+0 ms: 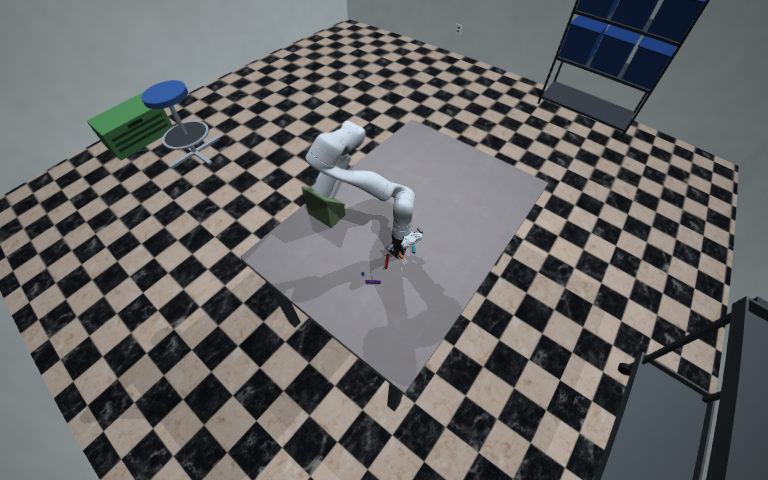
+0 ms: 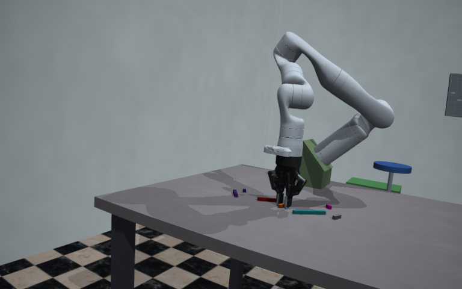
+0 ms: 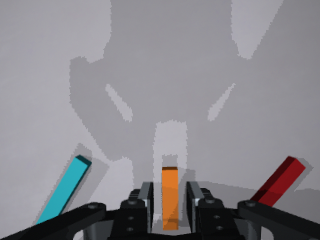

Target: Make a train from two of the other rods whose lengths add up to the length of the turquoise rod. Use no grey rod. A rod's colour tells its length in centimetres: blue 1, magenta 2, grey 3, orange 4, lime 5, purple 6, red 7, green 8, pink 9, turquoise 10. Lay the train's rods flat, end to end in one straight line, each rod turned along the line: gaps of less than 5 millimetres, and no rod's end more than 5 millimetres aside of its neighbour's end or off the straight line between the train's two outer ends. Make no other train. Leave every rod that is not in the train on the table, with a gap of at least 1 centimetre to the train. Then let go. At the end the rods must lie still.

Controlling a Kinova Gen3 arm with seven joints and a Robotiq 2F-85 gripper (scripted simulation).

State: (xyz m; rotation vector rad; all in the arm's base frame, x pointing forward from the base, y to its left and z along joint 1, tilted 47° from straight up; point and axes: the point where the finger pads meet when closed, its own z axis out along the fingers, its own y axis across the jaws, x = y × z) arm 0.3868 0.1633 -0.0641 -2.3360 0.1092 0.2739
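The orange rod is 10 mm below my hand. Also, from my hand: magenta rod: 110 mm behind, 100 mm to the left, 10 mm below; then red rod: 10 mm behind, 60 mm to the right, 10 mm below; then turquoise rod: 90 mm to the left, 10 mm below.
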